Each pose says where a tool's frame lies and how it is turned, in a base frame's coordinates. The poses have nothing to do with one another.
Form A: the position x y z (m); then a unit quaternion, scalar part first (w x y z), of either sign.
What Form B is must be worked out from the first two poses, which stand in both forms.
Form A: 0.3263, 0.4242, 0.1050, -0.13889, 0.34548, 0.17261, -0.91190
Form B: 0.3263, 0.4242, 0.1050, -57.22, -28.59, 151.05
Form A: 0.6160, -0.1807, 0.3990, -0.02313, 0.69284, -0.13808, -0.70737
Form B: 0.6160, -0.1807, 0.3990, -122.91, 24.49, 125.49
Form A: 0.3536, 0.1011, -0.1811, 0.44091, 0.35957, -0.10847, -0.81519
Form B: 0.3536, 0.1011, -0.1811, 51.15, -15.43, -115.96
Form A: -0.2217, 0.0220, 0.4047, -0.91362, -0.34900, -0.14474, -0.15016
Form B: -0.2217, 0.0220, 0.4047, 41.19, 17.08, 17.72
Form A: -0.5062, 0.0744, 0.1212, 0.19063, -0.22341, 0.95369, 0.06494
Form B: -0.5062, 0.0744, 0.1212, -35.96, 153.52, 10.45
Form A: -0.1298, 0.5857, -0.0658, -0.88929, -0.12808, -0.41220, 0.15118
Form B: -0.1298, 0.5857, -0.0658, 15.24, 49.06, -17.99
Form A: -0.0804, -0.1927, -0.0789, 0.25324, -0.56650, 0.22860, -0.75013
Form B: -0.0804, -0.1927, -0.0789, -88.23, 35.60, -116.82
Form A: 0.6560, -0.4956, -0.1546, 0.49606, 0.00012, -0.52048, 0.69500
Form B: 0.6560, -0.4956, -0.1546, 0.02, -72.24, 96.47
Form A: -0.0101, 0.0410, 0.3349, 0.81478, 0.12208, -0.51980, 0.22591
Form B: -0.0101, 0.0410, 0.3349, 14.92, -63.54, 27.61
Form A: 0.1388, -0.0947, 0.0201, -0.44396, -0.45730, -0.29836, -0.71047
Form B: 0.1388, -0.0947, 0.0201, 64.96, 42.38, 100.92
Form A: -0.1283, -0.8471, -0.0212, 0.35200, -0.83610, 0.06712, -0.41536
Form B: -0.1283, -0.8471, -0.0212, -123.97, 9.95, -61.59
